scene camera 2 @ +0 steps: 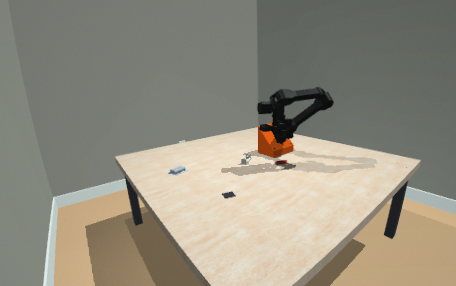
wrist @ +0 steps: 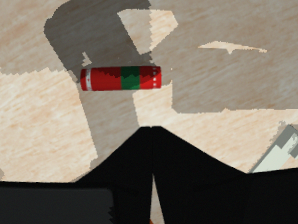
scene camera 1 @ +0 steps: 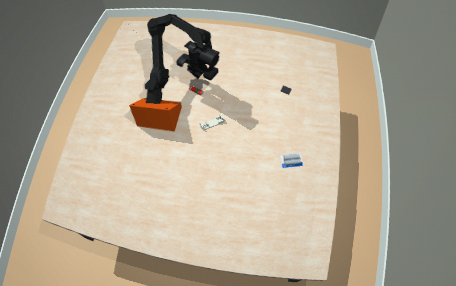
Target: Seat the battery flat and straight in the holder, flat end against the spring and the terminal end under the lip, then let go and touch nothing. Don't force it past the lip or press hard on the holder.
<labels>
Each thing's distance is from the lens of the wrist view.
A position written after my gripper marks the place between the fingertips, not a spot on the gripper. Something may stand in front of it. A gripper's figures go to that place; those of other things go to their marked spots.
my gripper (wrist: 150, 136): 10 cm
battery (wrist: 94, 79): 20 cm
</labels>
